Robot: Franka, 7 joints.
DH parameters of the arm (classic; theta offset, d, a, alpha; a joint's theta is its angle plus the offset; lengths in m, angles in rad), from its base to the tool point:
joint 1: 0 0.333 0 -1.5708
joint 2: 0 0 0 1.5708
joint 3: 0 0.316 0.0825 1.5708
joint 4: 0 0 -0.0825 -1.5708
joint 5: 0 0.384 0 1.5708
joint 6: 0 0 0.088 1.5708
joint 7: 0 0.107 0 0
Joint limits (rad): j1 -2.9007..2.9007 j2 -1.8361..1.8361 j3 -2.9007..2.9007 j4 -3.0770..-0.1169 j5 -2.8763..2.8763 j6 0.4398..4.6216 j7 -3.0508..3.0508
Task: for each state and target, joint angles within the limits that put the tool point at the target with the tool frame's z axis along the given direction. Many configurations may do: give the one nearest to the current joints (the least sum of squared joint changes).
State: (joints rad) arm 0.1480 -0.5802 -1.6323 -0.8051 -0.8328 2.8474 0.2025
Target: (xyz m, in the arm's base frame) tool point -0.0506 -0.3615 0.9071 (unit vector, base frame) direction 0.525 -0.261 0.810
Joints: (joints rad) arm 0.0943 -0.7467 -1.1049 -1.4529 -1.3207 3.9185 0.2025
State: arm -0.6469 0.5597 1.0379 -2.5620 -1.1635 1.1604 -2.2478
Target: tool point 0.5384 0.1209 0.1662 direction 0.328 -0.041 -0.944
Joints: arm -0.9519 1.0634 1.1584 -2.1443 -1.7058 2.2710 -2.2478
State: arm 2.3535 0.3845 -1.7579 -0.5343 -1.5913 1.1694 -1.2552
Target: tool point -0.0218 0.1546 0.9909 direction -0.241 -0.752 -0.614
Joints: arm 2.2598 0.5021 -2.1391 -0.5635 -1.6647 0.4398 -1.2552
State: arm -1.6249 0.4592 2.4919 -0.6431 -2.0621 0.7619 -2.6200
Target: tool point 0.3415 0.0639 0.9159 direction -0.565 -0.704 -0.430
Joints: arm -2.1982 -0.2735 2.4363 -0.6928 -1.6644 0.4735 -2.6200
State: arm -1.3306 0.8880 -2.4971 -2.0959 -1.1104 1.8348 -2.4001
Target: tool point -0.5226 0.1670 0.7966 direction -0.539 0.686 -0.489
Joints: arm -1.1214 0.1735 -2.4024 -1.5505 -0.5225 2.3066 -2.4001
